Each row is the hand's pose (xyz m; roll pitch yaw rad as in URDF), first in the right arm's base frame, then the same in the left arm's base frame.
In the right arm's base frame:
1: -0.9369 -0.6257 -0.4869 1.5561 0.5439 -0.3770
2: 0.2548 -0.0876 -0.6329 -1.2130 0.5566 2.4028
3: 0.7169 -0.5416 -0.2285 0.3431 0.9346 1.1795
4: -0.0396 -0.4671 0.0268 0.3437 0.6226 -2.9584
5: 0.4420 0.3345 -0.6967 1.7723 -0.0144 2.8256
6: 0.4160 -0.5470 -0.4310 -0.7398 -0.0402 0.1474
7: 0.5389 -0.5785 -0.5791 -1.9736 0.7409 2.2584
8: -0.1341 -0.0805 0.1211 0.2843 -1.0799 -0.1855
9: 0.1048 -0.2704 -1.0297 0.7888 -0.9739 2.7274
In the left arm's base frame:
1: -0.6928 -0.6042 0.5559 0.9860 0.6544 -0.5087
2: 0.2604 -0.0168 -0.1351 -0.6658 0.4757 2.8747
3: 0.9035 -0.2136 0.2268 1.0964 1.3211 2.0743
4: 0.2394 -0.1437 0.6707 0.6233 0.2132 -2.6455
5: 0.3192 0.3673 -0.3925 2.2131 -0.2154 2.9704
6: 0.5719 -0.3363 0.1455 -1.0443 0.3365 0.2977
7: 0.6579 -0.4069 -0.0147 -1.3338 0.6926 2.8835
8: 0.0817 0.2334 0.6556 -0.2586 -0.7239 0.4475
9: 0.0645 -0.3575 -0.3778 1.6586 -0.9661 2.1919

